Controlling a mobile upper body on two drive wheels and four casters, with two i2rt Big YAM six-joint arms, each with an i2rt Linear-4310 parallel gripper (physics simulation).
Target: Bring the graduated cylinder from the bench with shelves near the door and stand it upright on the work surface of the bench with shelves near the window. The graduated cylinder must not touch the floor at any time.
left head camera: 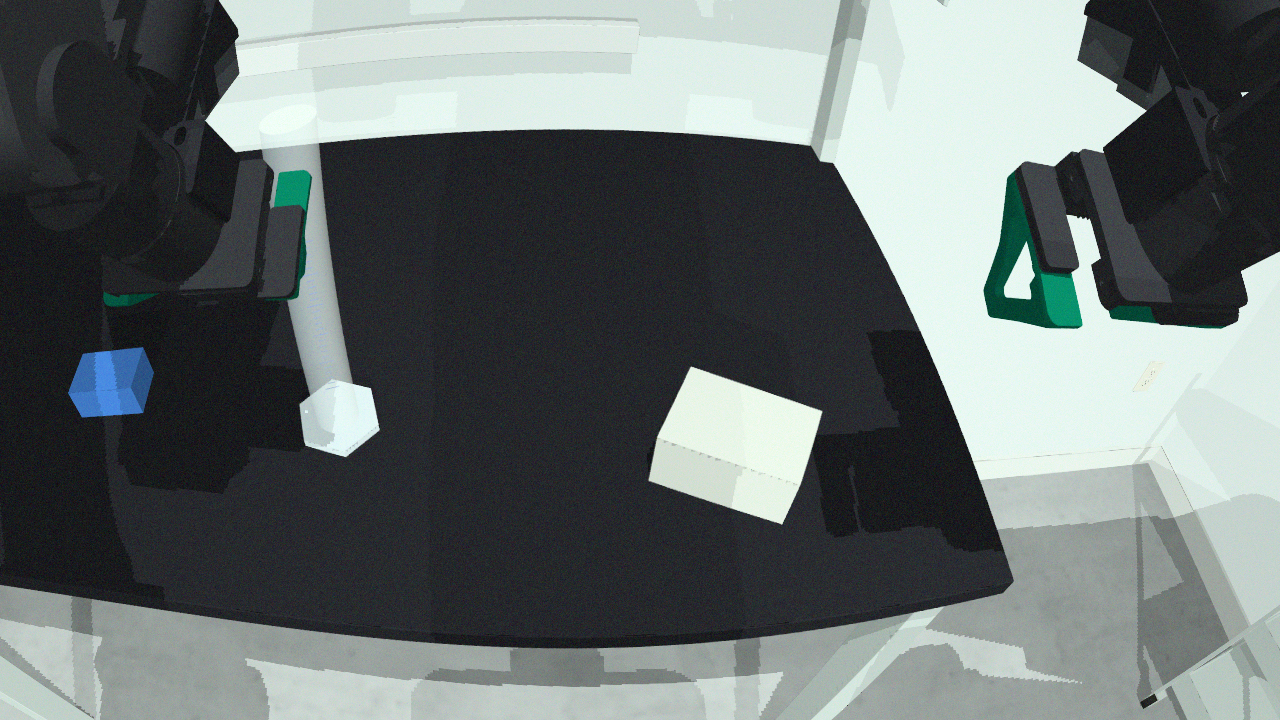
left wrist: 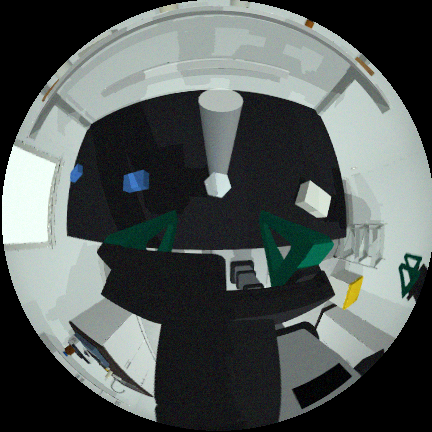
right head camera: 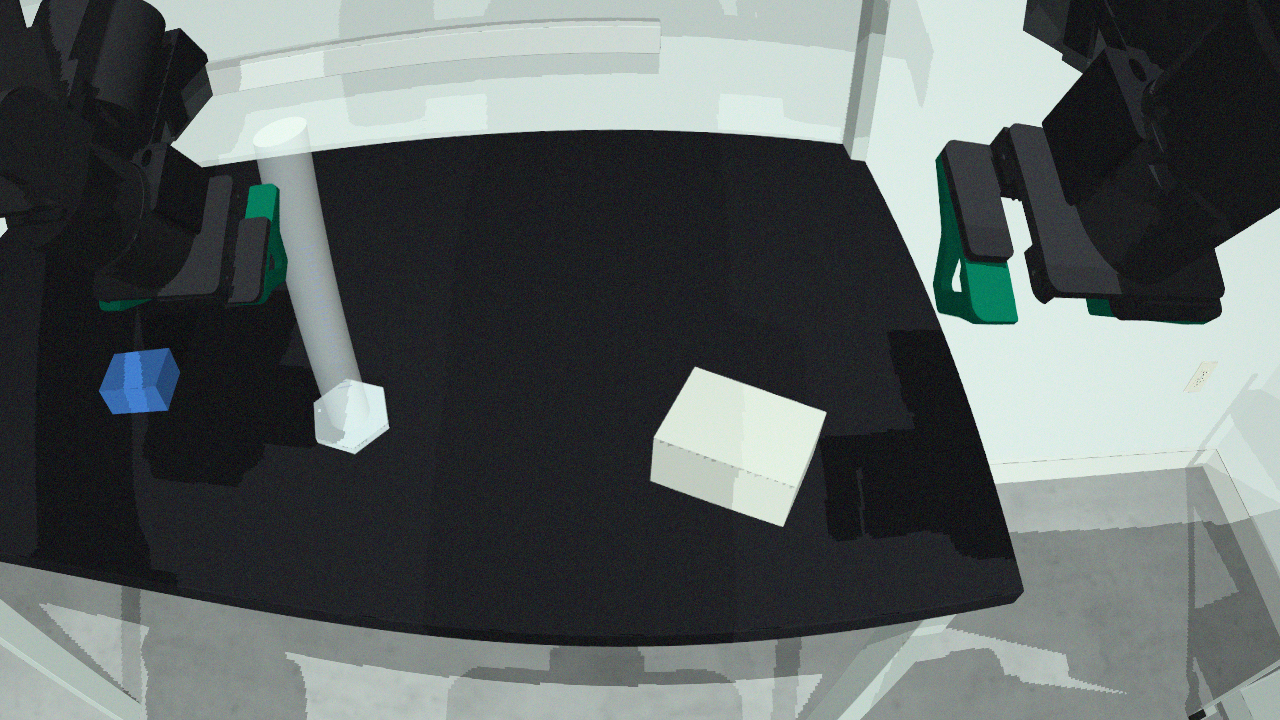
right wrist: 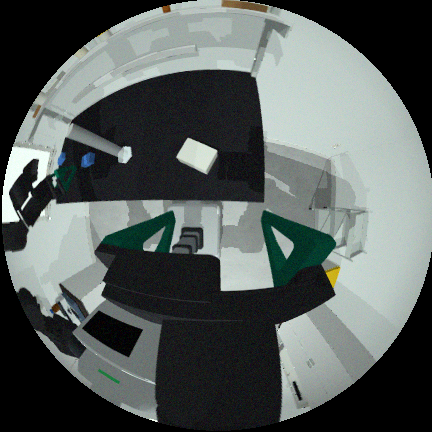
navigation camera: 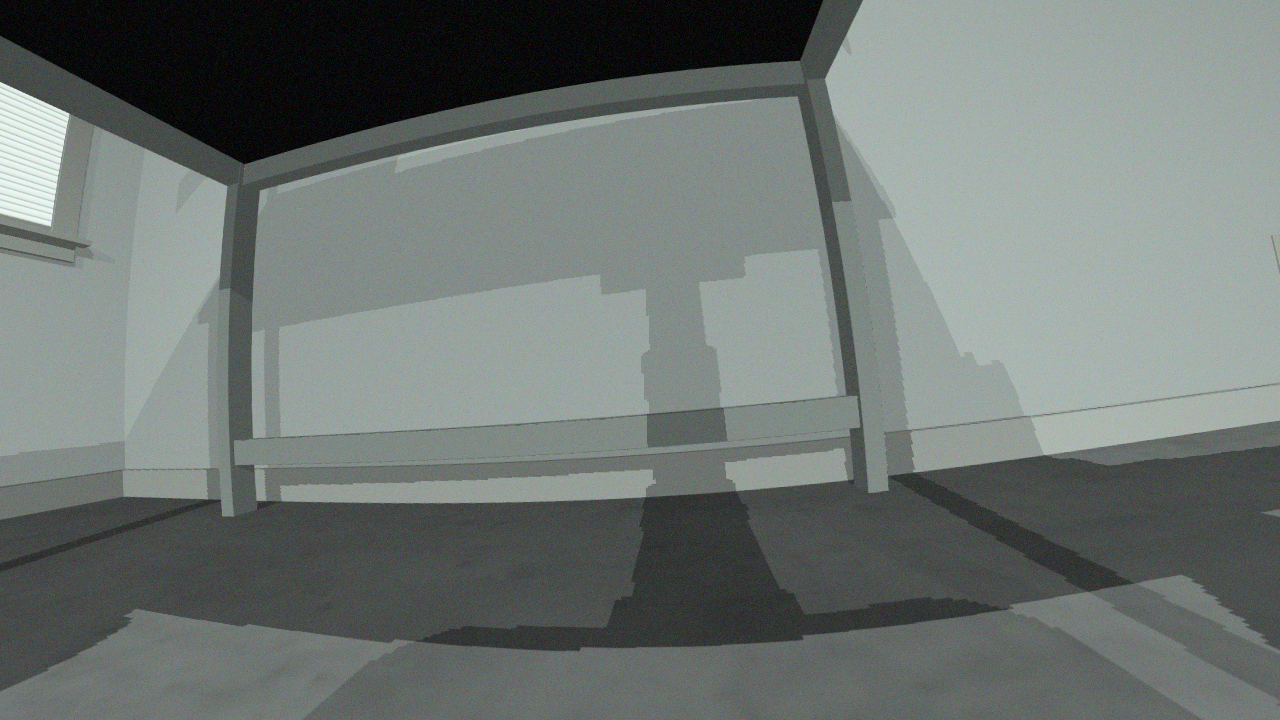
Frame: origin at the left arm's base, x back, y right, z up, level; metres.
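Seen in the pictures: left gripper, fingertip midpoint: (left head camera: 242, 267) (left wrist: 217, 214) (right head camera: 230, 273) (right wrist: 69, 169); right gripper, fingertip midpoint: (left head camera: 1053, 305) (right head camera: 1019, 299) (right wrist: 217, 214).
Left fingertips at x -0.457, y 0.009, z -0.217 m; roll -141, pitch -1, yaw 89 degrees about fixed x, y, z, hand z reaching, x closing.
Observation:
Pixels of each thing's top centre, then the offset from my left fingertips to it. "pt": a spot on its surface instead. Level surfaces: height alone.
- graduated cylinder at its top centre: (left head camera: 287, 118) (right head camera: 279, 131) (left wrist: 220, 98) (right wrist: 68, 129) dy +0.004, dx -0.118, dz +0.042 m
- black bench top at its surface level: dz -0.279 m
- blue box at its top centre: (left head camera: 105, 370) (right head camera: 133, 369) (left wrist: 132, 179) (right wrist: 84, 158) dy -0.295, dx -0.141, dz -0.239 m
- blue block at its top centre: (left wrist: 73, 171) (right wrist: 59, 158) dy -0.785, dx -0.260, dz -0.239 m
- white box at its top centre: (right head camera: 744, 425) (left head camera: 744, 424) (right wrist: 195, 153) (left wrist: 318, 198) dy +0.363, dx -0.066, dz -0.221 m
- window at a spot on its surface: (navigation camera: 31, 161) pt dy -1.607, dx -0.492, dz -0.151 m
The graduated cylinder (left head camera: 326, 313) (right head camera: 313, 250) (left wrist: 220, 135) (right wrist: 95, 140), a tall pale tube with a hexagonal foot, stands upright on the black bench top (left head camera: 554, 268) (right head camera: 554, 268) (left wrist: 270, 220) (right wrist: 215, 100). Which of the two benches this is I cannot tell. My left gripper (left head camera: 207, 300) (right head camera: 192, 300) (left wrist: 217, 214) is open and empty; in the left wrist view the cylinder stands beyond its fingertips, in line with the gap. In the left head view its right finger overlaps the tube. My right gripper (left head camera: 1096, 313) (right head camera: 1047, 311) (right wrist: 217, 214) is open and empty, off to the right.
A blue box (left head camera: 111, 380) (right head camera: 138, 380) (left wrist: 136, 181) (right wrist: 88, 160) lies left of the cylinder, with another blue block (left wrist: 76, 172) (right wrist: 61, 159) farther left. A white box (left head camera: 738, 429) (right head camera: 738, 429) (left wrist: 313, 199) (right wrist: 197, 155) lies to the right. A window (navigation camera: 31, 161) shows at the left.

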